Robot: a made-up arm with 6 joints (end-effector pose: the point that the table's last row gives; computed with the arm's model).
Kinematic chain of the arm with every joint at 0, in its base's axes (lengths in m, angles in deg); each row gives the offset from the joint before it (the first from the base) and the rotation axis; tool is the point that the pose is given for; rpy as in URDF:
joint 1: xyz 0 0 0.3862 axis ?
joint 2: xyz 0 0 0 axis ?
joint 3: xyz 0.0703 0 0.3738 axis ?
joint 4: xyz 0.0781 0 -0.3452 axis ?
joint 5: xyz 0 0 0 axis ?
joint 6: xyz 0.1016 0 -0.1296 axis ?
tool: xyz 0 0 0 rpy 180 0 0
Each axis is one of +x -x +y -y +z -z.
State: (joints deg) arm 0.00 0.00 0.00 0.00 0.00 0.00
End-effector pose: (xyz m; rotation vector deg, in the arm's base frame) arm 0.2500 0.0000 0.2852 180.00 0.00 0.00
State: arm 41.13 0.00 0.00 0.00 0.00 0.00
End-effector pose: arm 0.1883 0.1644 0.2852 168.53 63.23 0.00
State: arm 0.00 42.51 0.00 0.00 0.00 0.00
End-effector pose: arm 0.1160 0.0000 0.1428 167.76 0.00 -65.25
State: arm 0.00 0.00 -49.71 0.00 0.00 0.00
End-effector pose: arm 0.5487 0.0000 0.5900 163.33 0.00 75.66
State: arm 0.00 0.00 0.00 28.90 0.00 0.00
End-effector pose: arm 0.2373 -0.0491 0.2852 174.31 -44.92 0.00
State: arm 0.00 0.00 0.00 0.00 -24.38 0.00
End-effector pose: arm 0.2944 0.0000 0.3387 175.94 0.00 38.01
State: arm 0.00 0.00 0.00 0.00 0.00 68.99
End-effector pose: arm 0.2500 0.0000 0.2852 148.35 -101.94 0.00
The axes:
joint 1: +z
joint 2: +y
joint 3: +y
joint 4: -z
joint 5: +y
joint 6: -z

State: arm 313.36 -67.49 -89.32 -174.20 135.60 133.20
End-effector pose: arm -0.2949 0.2882 0.9865 -120.40 -7.38 56.23
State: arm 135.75 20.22 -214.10 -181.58 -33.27 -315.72
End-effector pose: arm -0.1226 0.1254 1.1176 -20.85 21.70 176.03
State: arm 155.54 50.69 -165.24 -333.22 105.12 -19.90
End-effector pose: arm -0.6928 0.2401 0.6867 6.55 -159.42 28.14
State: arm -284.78 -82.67 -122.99 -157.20 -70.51 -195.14
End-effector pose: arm -0.1680 -0.3996 0.7959 -21.44 -49.66 -96.69
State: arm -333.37 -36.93 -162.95 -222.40 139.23 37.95
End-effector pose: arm -0.4606 -0.1091 0.9548 -62.87 -138.22 -10.04
